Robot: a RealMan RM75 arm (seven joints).
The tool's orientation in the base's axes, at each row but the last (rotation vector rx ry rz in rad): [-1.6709 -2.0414 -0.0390]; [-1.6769 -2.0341 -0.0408]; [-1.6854 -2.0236 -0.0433]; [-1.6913 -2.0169 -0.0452]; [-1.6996 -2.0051 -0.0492]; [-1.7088 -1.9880 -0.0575]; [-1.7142 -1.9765 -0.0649]
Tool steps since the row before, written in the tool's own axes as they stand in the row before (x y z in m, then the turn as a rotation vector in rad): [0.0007 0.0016 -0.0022 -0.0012 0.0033 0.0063]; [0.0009 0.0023 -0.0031 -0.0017 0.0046 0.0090]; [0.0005 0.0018 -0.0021 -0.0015 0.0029 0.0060]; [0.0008 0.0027 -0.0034 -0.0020 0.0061 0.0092]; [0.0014 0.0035 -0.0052 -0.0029 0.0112 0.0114]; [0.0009 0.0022 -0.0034 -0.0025 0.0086 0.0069]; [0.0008 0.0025 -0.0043 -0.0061 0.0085 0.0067]
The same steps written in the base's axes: [0.0022 0.0003 0.0017 0.0010 0.0018 -0.0069]; [0.0031 0.0004 0.0024 0.0013 0.0025 -0.0099]; [0.0024 0.0002 0.0015 0.0007 0.0013 -0.0067]; [0.0036 0.0002 0.0025 0.0026 0.0027 -0.0106]; [0.0050 0.0003 0.0041 0.0067 0.0037 -0.0143]; [0.0032 0.0001 0.0027 0.0058 0.0019 -0.0095]; [0.0038 -0.0003 0.0033 0.0060 -0.0014 -0.0108]
